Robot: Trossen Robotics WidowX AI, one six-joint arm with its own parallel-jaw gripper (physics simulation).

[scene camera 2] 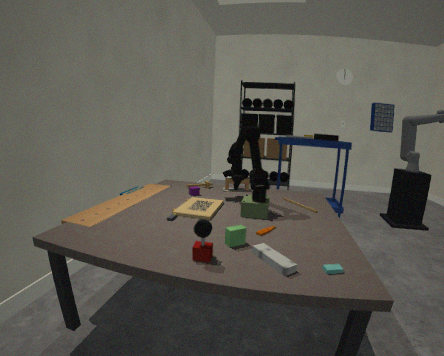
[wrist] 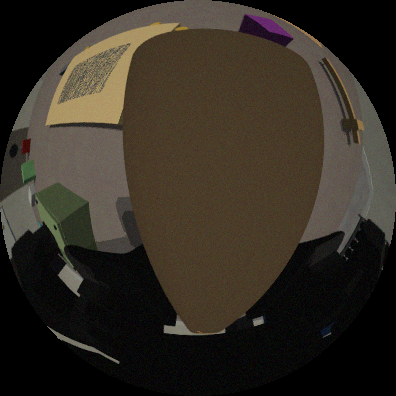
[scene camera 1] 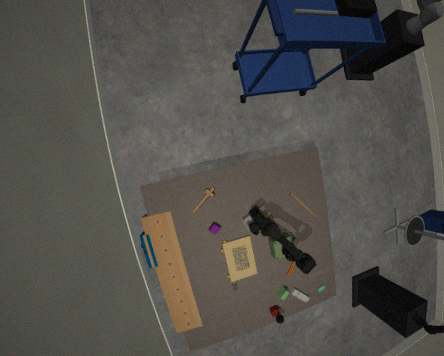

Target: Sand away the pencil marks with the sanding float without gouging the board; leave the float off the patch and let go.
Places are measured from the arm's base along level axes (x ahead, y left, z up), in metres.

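Pixels of known places: gripper, between the fingertips: [scene camera 2: 235, 189]; arm's base, origin of its link: [scene camera 2: 259, 200] [wrist: 51, 238].
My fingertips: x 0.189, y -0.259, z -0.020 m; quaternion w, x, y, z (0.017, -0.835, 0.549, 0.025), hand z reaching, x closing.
For each thing: its top centre in the pictures, then the offset to it from my fingertips.
- board, centre of its top: [wrist: 83, 72] [scene camera 2: 199, 205] [scene camera 1: 240, 259] dx +0.132, dy +0.280, dz -0.043 m
- sanding float, centre of its top: [wrist: 212, 323] [scene camera 2: 237, 178] [scene camera 1: 260, 220] dx -0.007, dy -0.006, dz +0.072 m
- purple block, centre of its top: [scene camera 1: 215, 229] [scene camera 2: 194, 187] dx +0.278, dy +0.017, dz -0.012 m
- wooden hammer, centre of its top: [scene camera 1: 203, 200] [scene camera 2: 199, 182] dx +0.318, dy -0.184, dz -0.016 m
The board [scene camera 1: 229, 255] [scene camera 2: 186, 212] [wrist: 107, 112] is pale yellow, with yellow clamps along one side. The pencil marks [scene camera 1: 242, 258] [scene camera 2: 203, 205] [wrist: 92, 75] show as a dense dark patch at its middle. My gripper [scene camera 2: 236, 186] is shut on the sanding float [scene camera 1: 247, 219] [scene camera 2: 245, 183] [wrist: 222, 180], which has a tan wooden upper part and a pale base. The float is away from the patch, beyond the board in scene camera 2's view; its exact height above the table cannot be told. In the wrist view its large brown surface hides the fingertips and part of the board.
A green block [scene camera 1: 278, 248] [scene camera 2: 254, 209] [wrist: 62, 207] stands by the arm. A purple block [scene camera 1: 215, 228] [scene camera 2: 194, 191] [wrist: 262, 30] and a wooden hammer [scene camera 1: 202, 201] [wrist: 341, 90] lie beyond the board. A long orange plank [scene camera 1: 175, 280] [scene camera 2: 115, 205] lies along the left edge.
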